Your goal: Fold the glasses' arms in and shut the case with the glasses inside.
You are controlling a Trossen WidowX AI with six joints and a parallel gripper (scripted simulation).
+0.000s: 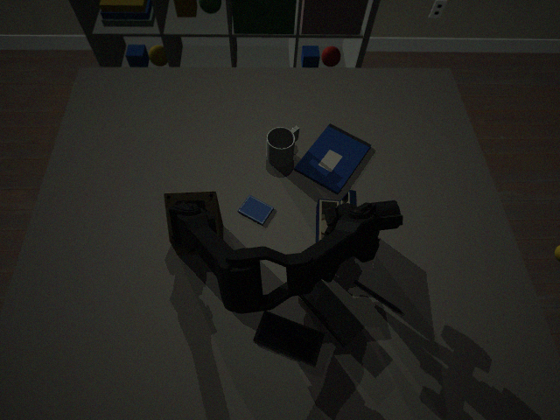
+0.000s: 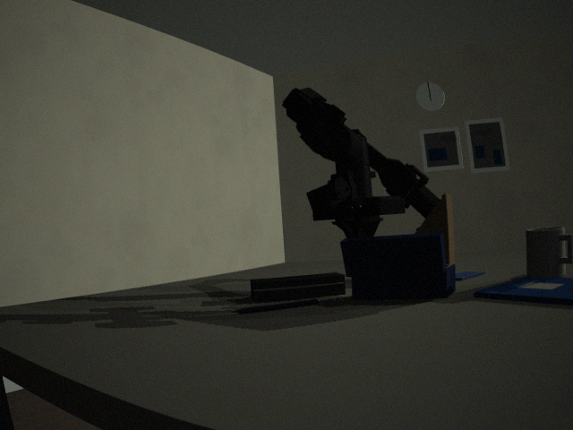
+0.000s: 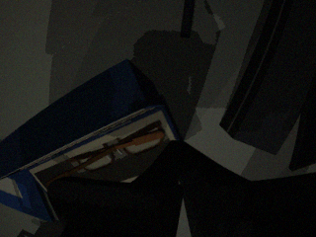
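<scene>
The glasses case lid is 60 mm ahead of my hand, 70 mm to the left of it and 20 mm below it. From my hand the other things lie so: long dark box 10 mm behind, 120 mm to the right, 70 mm below; blue glasses case 30 mm ahead, 80 mm to the left, 50 mm below; small blue card 180 mm behind, 160 mm to the left, 90 mm below.
</scene>
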